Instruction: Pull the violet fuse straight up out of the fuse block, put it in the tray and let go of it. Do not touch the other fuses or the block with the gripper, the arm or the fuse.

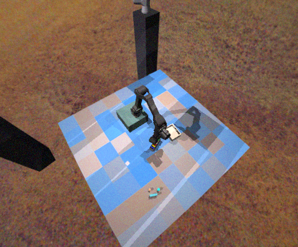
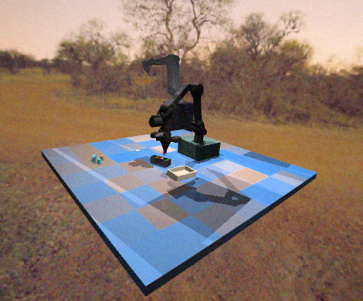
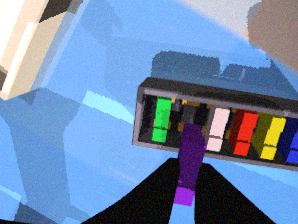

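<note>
Now: gripper tip 17 cm to the right of the beige tray, 9 cm above it and 3 cm short of it. From my gripper tip the other things lie so: green fuse 7 cm below, 2 cm to the left, 1 cm behind; violet fuse 1 cm below; white fuse 7 cm below, 2 cm to the right.
</note>
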